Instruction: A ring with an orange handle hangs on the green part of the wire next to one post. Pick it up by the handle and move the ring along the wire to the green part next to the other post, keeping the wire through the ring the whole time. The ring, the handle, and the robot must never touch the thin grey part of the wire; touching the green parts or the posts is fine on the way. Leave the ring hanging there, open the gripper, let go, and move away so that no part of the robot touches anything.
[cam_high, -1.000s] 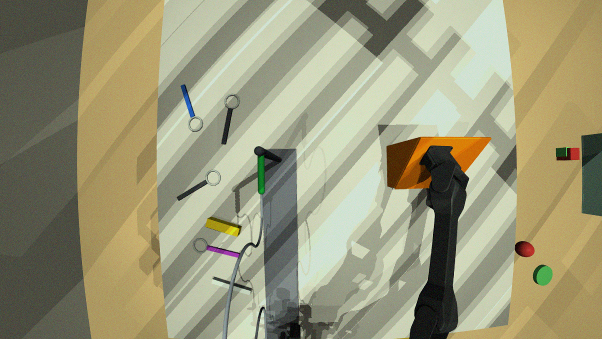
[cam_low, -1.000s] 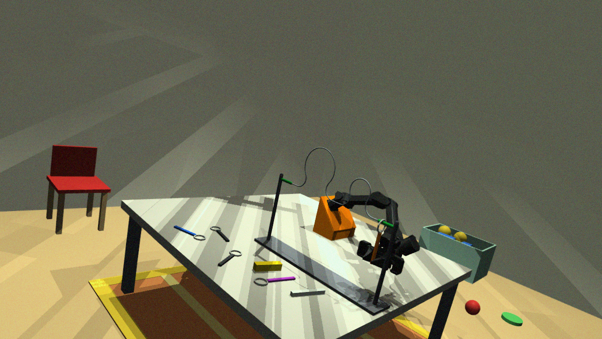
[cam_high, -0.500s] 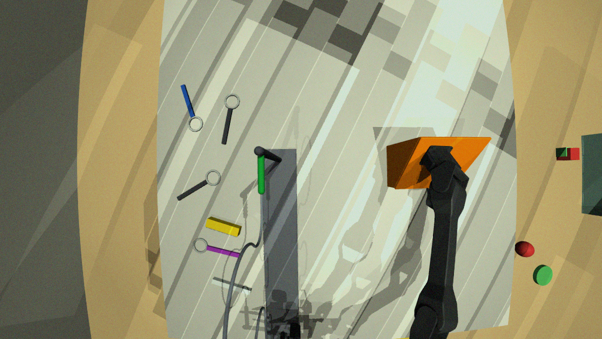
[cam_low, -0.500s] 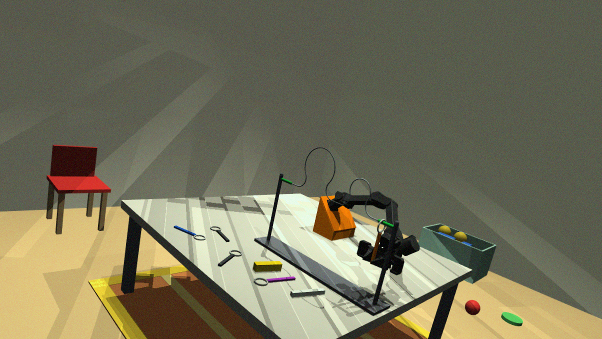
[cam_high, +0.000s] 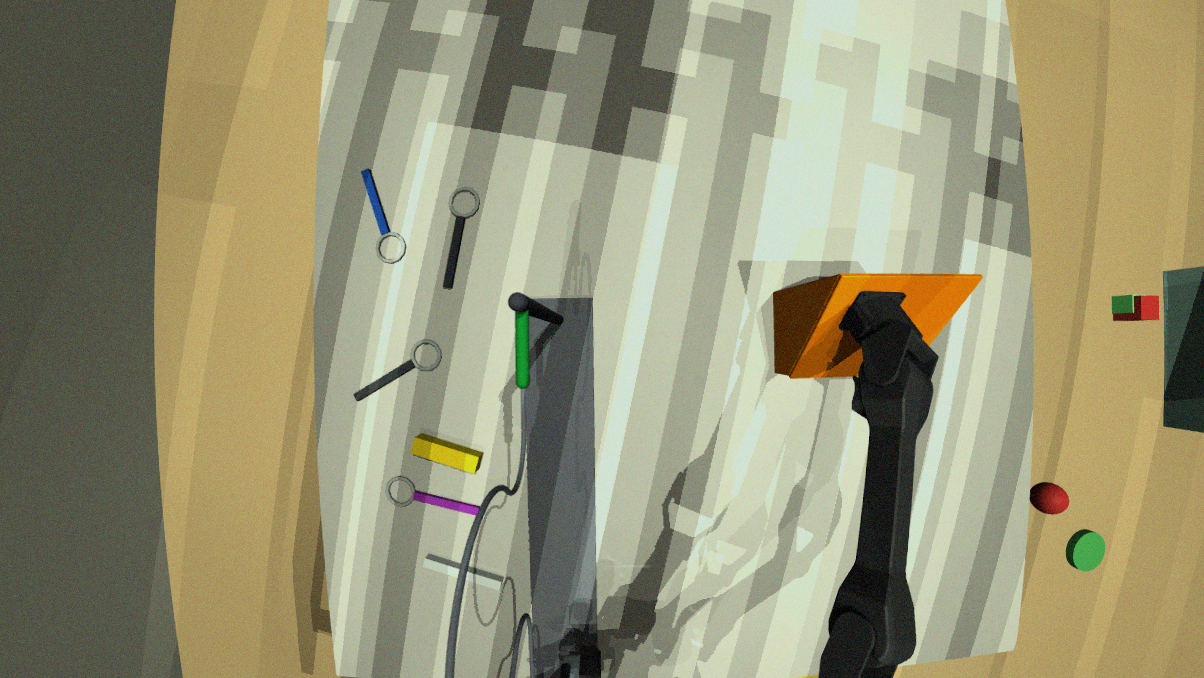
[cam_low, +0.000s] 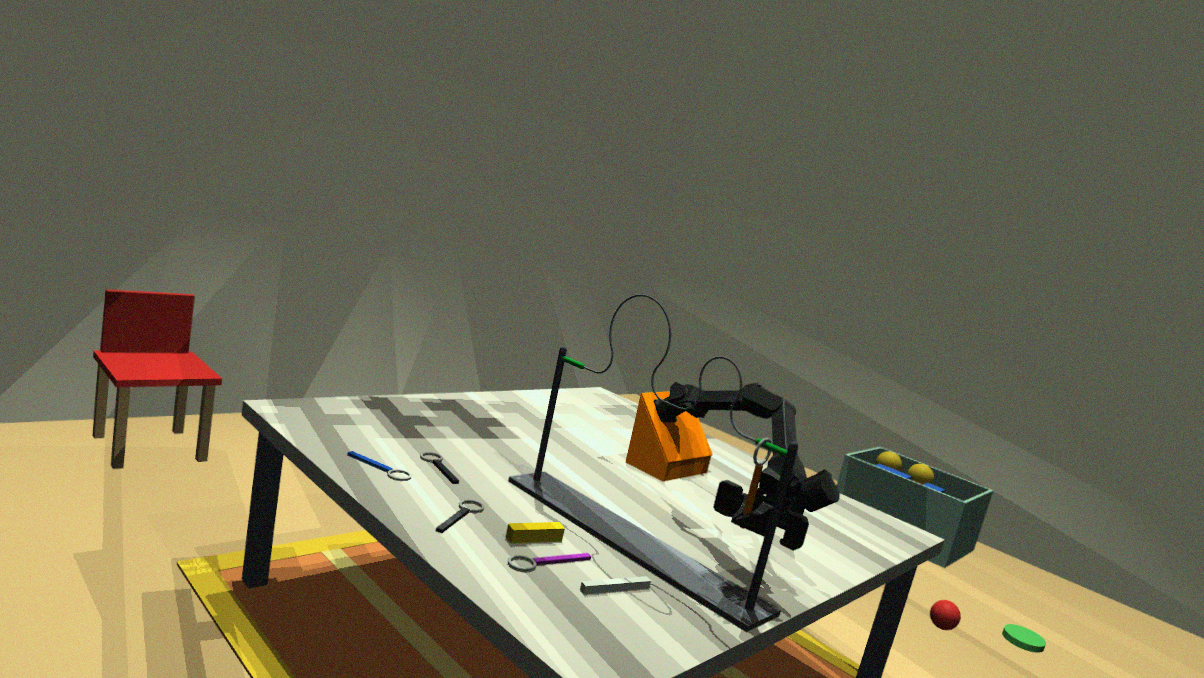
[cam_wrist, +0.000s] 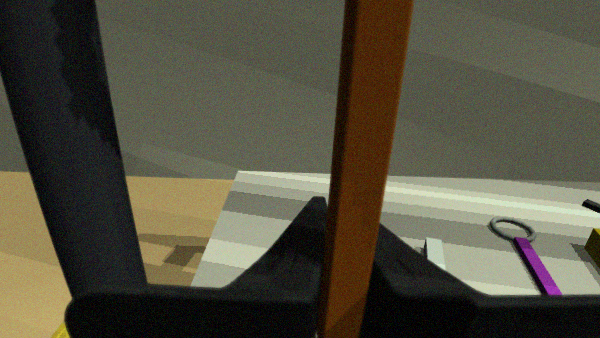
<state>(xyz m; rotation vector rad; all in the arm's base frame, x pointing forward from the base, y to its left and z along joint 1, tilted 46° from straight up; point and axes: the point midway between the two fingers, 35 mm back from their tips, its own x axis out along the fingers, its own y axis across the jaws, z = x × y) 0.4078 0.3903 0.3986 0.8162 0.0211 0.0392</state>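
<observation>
Now: gripper tip 4 cm past the ring with orange handle and 8 cm below it. The rest, counted from my gripper tip: ring with black handle: 15 cm ahead, 70 cm to the right, 16 cm below; ring with purple handle: 20 cm ahead, 24 cm to the right, 16 cm below; yellow block: 16 cm ahead, 32 cm to the right, 15 cm below.
</observation>
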